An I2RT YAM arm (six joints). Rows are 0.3 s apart.
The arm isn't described. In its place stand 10 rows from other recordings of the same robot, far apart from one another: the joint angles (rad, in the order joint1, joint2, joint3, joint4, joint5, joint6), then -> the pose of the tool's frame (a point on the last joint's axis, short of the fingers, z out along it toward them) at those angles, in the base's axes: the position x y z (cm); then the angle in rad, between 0 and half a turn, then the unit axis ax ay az.
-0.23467, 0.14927, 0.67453, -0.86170, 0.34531, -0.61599 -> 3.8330, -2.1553, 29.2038, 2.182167, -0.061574, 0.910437, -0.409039
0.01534, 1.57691, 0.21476, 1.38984, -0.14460, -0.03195 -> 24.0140, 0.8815, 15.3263, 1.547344, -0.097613, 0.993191, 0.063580
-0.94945, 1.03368, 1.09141, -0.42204, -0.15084, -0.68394 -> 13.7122, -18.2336, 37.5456, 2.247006, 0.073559, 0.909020, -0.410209
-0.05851, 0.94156, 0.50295, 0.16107, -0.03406, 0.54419 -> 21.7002, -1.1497, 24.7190, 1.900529, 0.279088, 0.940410, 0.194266
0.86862, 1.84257, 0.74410, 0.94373, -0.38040, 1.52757 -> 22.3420, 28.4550, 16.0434, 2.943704, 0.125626, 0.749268, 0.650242
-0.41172, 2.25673, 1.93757, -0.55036, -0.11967, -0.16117 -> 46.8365, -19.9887, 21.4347, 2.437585, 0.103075, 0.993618, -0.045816
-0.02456, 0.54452, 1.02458, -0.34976, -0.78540, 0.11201 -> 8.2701, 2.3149, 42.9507, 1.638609, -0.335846, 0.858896, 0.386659
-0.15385, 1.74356, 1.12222, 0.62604, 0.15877, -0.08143 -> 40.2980, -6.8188, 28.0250, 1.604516, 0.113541, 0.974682, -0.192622
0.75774, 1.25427, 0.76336, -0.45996, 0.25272, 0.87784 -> 18.4225, 16.2052, 21.3516, 2.543744, 0.099481, 0.984396, 0.145146
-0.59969, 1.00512, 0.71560, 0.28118, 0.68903, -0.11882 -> 17.8666, -14.9569, 32.3088, 2.009851, 0.462166, 0.701878, -0.542006
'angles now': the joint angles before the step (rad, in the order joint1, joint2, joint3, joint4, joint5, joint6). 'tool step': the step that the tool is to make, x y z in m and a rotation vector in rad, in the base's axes. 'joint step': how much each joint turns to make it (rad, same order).
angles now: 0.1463, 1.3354, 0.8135, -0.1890, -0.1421, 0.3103
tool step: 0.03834, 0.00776, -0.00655, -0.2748, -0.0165, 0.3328
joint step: 0.0007, 0.1857, 0.1610, -0.0733, -0.0526, -0.4337
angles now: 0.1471, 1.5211, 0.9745, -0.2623, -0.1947, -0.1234
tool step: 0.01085, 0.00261, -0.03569, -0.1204, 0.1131, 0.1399
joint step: 0.0022, 0.1290, 0.0275, -0.0629, -0.0069, -0.1747
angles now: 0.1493, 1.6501, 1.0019, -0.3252, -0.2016, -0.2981
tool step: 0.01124, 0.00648, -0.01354, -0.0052, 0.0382, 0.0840
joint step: 0.0096, 0.0797, 0.0439, -0.0168, -0.0408, -0.0638
